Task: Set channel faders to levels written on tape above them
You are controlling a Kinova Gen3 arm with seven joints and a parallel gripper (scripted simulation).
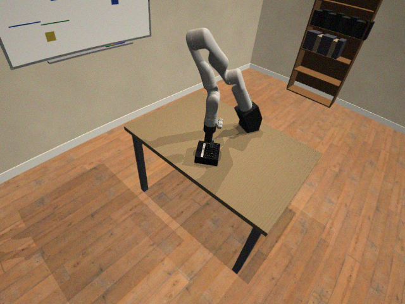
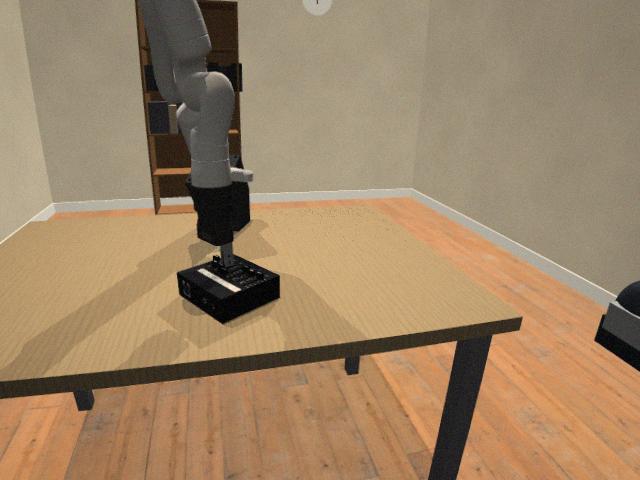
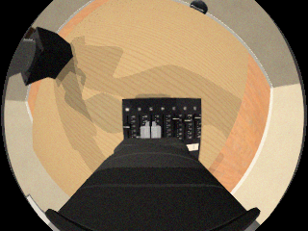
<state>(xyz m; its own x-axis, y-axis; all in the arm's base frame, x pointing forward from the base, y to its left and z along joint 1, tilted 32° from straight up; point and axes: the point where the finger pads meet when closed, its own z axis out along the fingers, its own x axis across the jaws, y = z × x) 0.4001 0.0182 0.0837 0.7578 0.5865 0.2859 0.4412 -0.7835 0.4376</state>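
My gripper is now 1 cm past the fader, 2 cm to the left of it and 1 cm above it.
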